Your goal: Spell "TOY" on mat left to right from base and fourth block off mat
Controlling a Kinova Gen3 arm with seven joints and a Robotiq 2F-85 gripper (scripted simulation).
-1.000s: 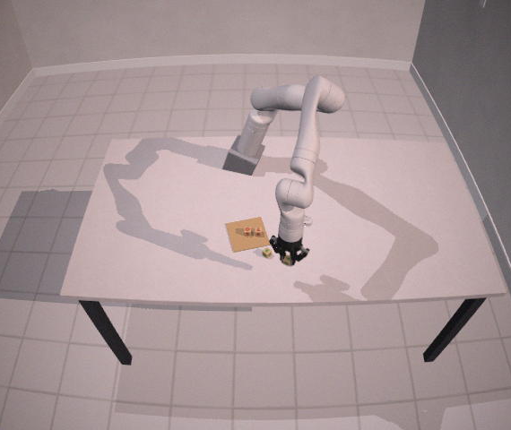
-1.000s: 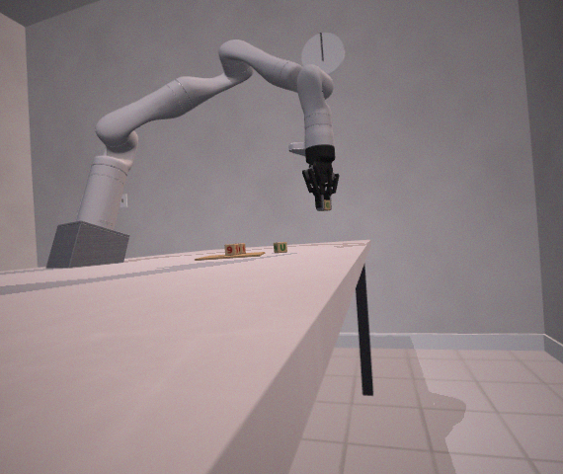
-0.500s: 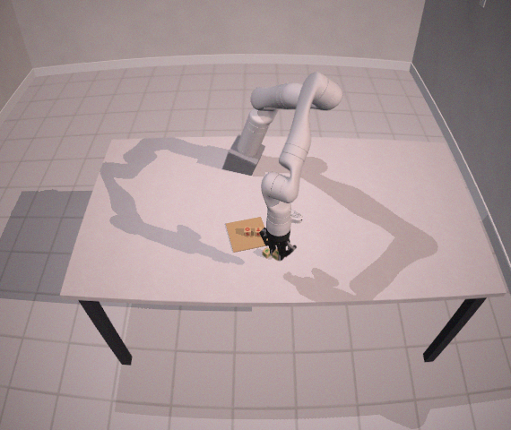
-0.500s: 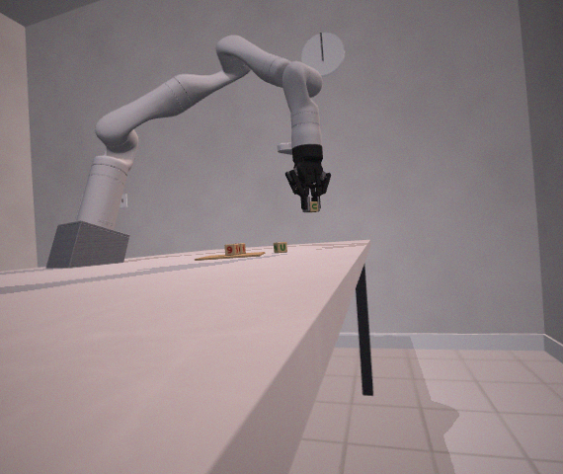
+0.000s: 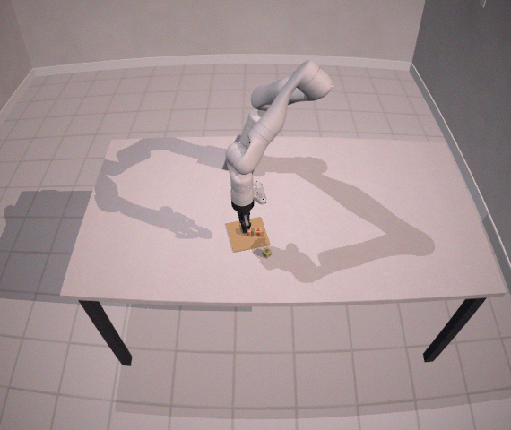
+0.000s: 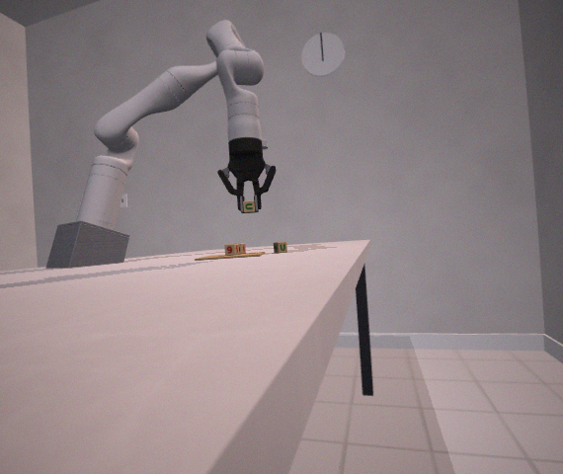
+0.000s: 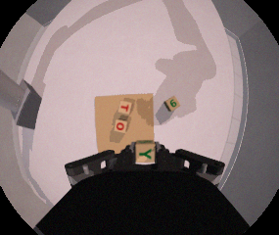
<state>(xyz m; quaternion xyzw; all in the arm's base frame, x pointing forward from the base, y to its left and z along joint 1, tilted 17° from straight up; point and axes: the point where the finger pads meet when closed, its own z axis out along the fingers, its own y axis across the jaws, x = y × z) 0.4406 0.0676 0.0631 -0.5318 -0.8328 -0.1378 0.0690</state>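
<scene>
My gripper is now 60 mm past the mat and 110 mm above it.
</scene>
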